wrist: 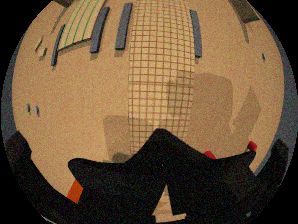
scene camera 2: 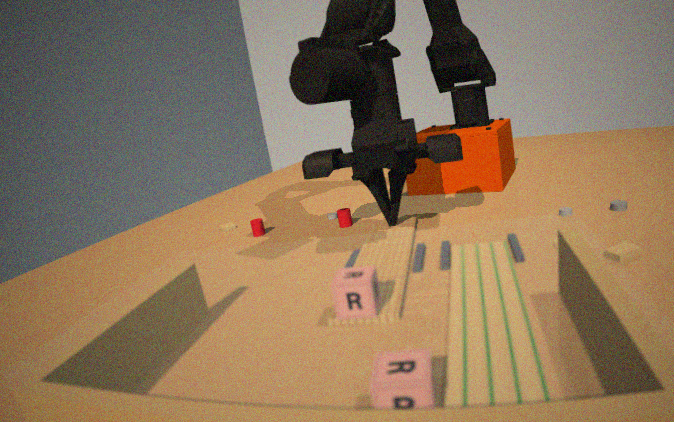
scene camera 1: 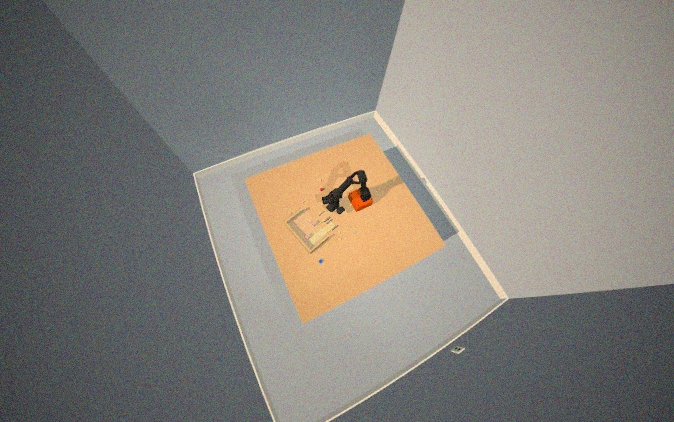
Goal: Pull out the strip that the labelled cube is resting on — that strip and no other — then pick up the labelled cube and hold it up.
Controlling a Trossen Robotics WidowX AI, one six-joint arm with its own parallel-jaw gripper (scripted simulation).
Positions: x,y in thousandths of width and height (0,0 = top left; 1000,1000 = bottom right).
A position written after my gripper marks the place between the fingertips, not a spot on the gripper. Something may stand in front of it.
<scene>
In view: my gripper (scene camera 2: 582,534).
My gripper also shows in the wrist view (wrist: 535,592).
</scene>
